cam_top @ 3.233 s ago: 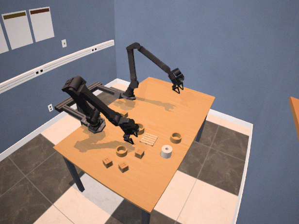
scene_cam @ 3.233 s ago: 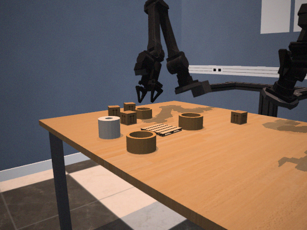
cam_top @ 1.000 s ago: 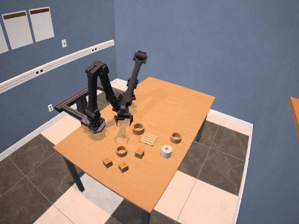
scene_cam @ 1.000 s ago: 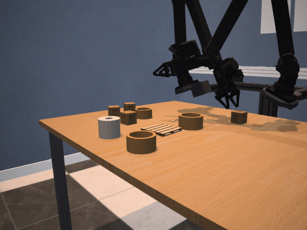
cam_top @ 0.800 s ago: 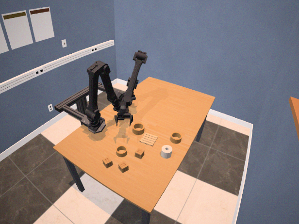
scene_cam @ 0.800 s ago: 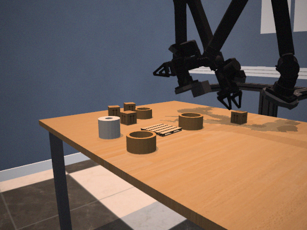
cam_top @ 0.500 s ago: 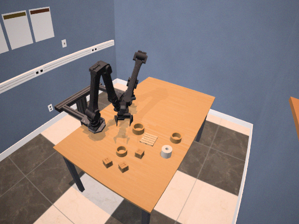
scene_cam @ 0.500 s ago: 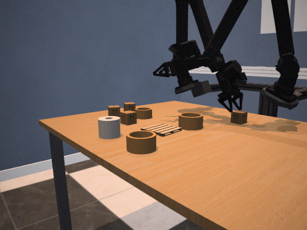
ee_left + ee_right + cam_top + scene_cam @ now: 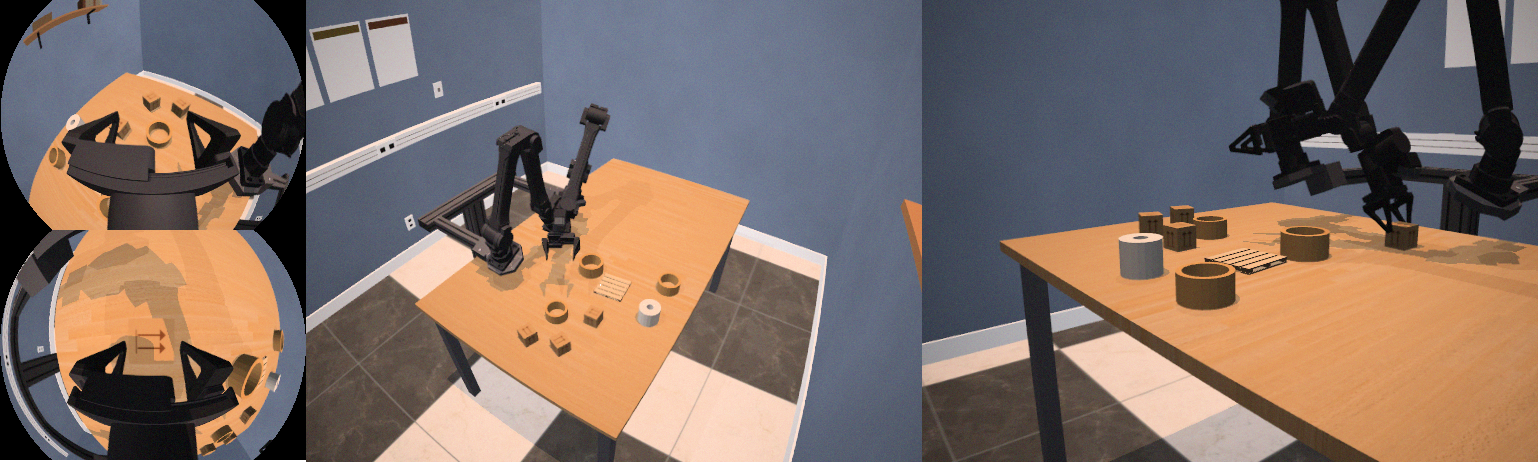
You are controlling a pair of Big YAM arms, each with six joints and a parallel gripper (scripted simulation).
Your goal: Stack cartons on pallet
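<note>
The wooden pallet lies 350 mm ahead of my right hand, 150 mm to the right of it and 40 mm below it. Also, from my right hand: brown carton (330 mm ahead, 520 mm to the right, 20 mm below).
</note>
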